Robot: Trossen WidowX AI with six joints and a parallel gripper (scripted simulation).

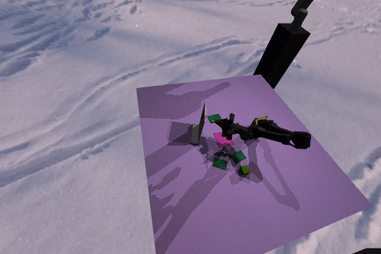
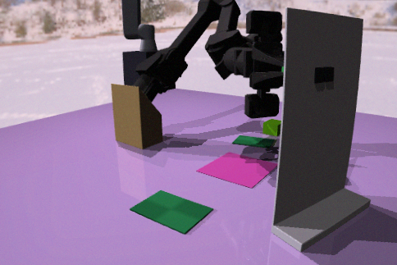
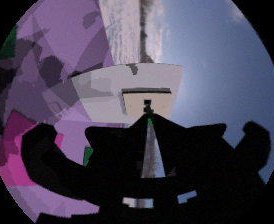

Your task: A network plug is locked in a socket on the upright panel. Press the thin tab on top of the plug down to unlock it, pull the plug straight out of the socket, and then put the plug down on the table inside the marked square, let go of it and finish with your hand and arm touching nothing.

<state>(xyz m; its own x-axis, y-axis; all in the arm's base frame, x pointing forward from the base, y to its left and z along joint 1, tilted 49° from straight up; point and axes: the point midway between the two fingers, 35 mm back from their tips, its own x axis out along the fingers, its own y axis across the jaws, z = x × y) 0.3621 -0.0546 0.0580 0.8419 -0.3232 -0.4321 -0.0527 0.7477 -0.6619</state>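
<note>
My gripper tip is now 110 mm past the magenta marked square, 30 mm to the right of it and 200 mm above it. From my gripper tip the other things lie so: grey upright panel (70 mm ahead, 40 mm to the right, 70 mm below).
</note>
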